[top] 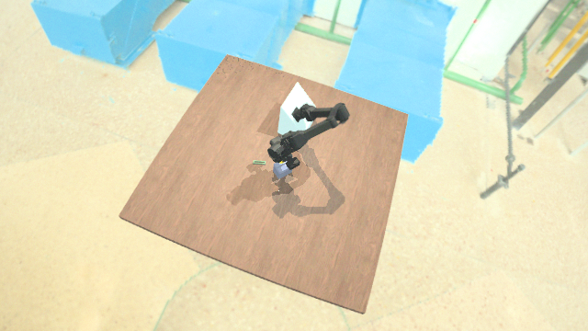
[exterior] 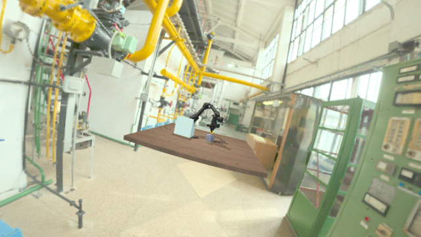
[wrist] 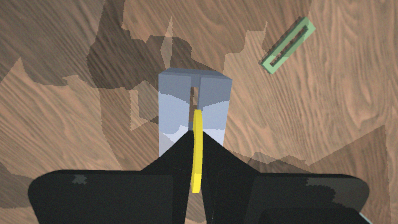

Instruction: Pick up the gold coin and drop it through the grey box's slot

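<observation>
My gripper tip is now 1 cm below the gold coin.
</observation>
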